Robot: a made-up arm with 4 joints.
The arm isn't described. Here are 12 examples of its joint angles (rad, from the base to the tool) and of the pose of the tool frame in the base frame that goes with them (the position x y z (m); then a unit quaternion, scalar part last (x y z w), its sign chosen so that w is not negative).
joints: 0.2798 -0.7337 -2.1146 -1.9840
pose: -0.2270 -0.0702 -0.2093 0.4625 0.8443 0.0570 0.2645
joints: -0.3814 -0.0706 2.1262 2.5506
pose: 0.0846 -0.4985 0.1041 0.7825 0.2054 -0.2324 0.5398
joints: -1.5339 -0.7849 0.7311 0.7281
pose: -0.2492 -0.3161 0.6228 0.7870 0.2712 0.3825 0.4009
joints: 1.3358 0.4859 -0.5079 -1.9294
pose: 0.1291 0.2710 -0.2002 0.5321 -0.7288 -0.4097 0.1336
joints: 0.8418 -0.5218 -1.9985 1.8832
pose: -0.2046 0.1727 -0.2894 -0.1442 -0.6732 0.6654 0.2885
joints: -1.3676 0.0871 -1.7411 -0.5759
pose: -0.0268 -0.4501 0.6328 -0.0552 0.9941 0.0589 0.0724
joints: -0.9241 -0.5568 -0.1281 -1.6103
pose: -0.2059 -0.4214 0.3471 -0.3955 -0.8005 0.1587 0.4213
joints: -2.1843 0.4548 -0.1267 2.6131
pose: 0.1238 0.0275 0.8654 0.2186 0.4034 0.5343 0.7100
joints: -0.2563 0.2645 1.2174 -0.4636
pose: 0.1746 -0.4510 0.0318 -0.5029 -0.3093 0.1805 0.7866
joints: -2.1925 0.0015 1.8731 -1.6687
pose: 0.0755 -0.0510 0.8201 -0.7984 0.1831 0.0165 0.5733
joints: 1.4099 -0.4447 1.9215 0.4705
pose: -0.0782 0.3714 -0.1887 -0.1938 -0.0592 0.1252 0.9712
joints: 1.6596 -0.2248 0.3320 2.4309
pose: -0.1216 0.3783 -0.1207 -0.7454 0.5697 -0.0438 0.3433
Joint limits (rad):
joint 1: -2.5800..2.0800
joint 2: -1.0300..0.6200
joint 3: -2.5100..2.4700
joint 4: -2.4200..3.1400
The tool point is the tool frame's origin. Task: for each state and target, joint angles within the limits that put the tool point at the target. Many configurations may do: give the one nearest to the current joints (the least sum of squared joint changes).
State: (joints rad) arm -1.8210 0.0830 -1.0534 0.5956
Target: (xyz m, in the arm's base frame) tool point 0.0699 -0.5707 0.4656
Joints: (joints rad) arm -0.9793 0.3156 -1.2542 0.7149
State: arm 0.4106 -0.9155 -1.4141 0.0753
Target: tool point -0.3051 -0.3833 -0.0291
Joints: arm -0.3945 -0.7828 -1.8048 0.7381
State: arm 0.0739 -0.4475 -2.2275 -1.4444
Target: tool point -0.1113 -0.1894 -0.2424
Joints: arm 0.3018 -0.2286 -2.4171 -0.9311
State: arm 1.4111 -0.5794 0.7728 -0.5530
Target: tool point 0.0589 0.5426 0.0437
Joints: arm 1.9969 -0.0496 1.1364 -0.2427
